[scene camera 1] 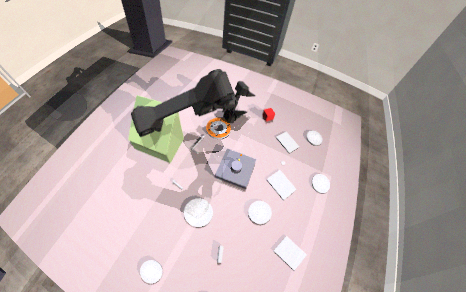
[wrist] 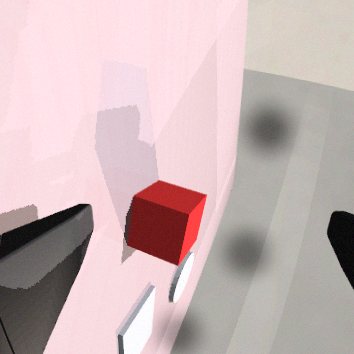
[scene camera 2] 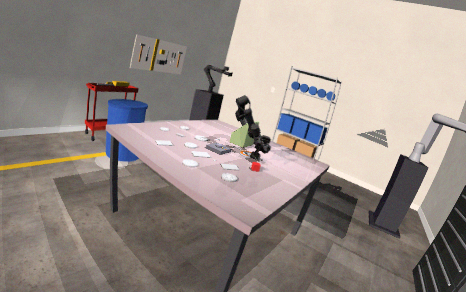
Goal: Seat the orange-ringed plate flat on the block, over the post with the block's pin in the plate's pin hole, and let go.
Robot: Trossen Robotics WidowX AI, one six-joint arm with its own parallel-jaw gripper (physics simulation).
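Places are measured from the arm's base along level axes (x ahead, y left, z up), in millimetres.
Pixels of known places: gripper, fingertip midpoint: [scene camera 1: 250, 103] [wrist: 213, 219] [scene camera 2: 262, 156]; arm's base, origin of the base link: [scene camera 1: 155, 120] [scene camera 2: 246, 126].
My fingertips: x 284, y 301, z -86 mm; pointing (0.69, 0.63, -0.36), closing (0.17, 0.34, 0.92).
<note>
Ahead of a thing's pixels: the offset from my fingertips to its middle. Level surfaces: height alone.
The orange-ringed plate @(96 mm back, 143 mm right, 58 mm down) [scene camera 1: 218, 135] [scene camera 2: 243, 152] lies on the pink table beside the arm, apart from the block; it does not show in the wrist view. The grey block @(38 mm ahead, 299 mm right, 44 mm down) [scene camera 1: 245, 176] [scene camera 2: 218, 148] sits on the table with its round post @(25 mm down) [scene camera 1: 236, 165] standing bare. Small orange and yellow marks show beside the post, and the pin is too small to make out. My gripper [scene camera 1: 250, 104] [scene camera 2: 262, 152] [wrist: 213, 219] is open and empty, low over the table next to the plate, its fingers pointing away from the plate toward the red cube's side.
A red cube @(92 mm ahead, 13 mm left, 44 mm down) [scene camera 1: 269, 115] [scene camera 2: 255, 166] [wrist: 165, 225] stands beyond the fingertips. A green block [scene camera 1: 155, 141] [scene camera 2: 241, 136] stands by the arm's base. White discs @(175 mm ahead, 431 mm right, 59 mm down) [scene camera 1: 260, 212] and white rectangles @(227 mm ahead, 297 mm right, 61 mm down) [scene camera 1: 281, 184] lie around the grey block.
</note>
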